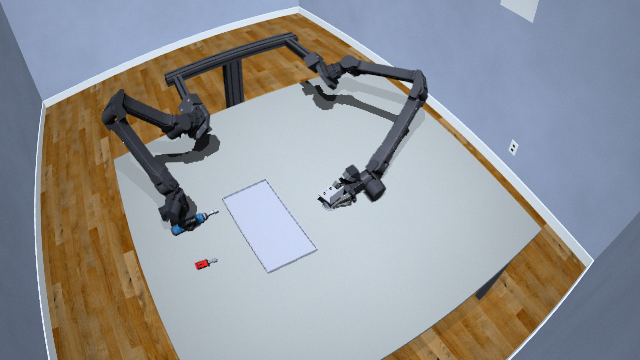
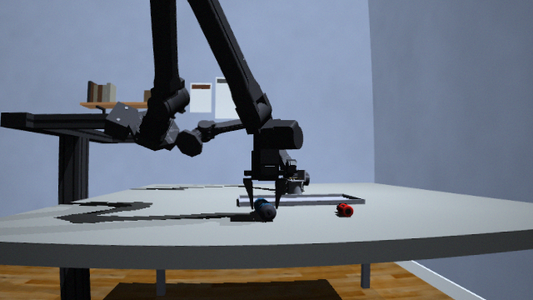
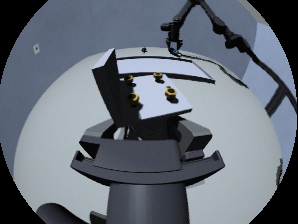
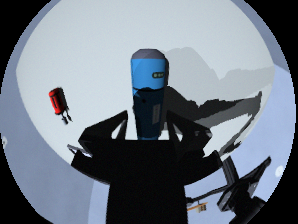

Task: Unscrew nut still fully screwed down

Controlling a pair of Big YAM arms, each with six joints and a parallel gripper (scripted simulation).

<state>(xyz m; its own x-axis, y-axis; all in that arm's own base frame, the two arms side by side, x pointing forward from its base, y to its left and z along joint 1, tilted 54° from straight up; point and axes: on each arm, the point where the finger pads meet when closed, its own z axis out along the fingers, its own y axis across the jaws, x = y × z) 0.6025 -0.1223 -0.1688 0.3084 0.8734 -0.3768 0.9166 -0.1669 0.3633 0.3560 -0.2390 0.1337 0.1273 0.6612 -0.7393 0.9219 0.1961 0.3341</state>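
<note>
Now: left hand 50 mm below the bracket. Also, from my left hand: red tool (30 mm ahead, 590 mm to the right, 10 mm below).
</note>
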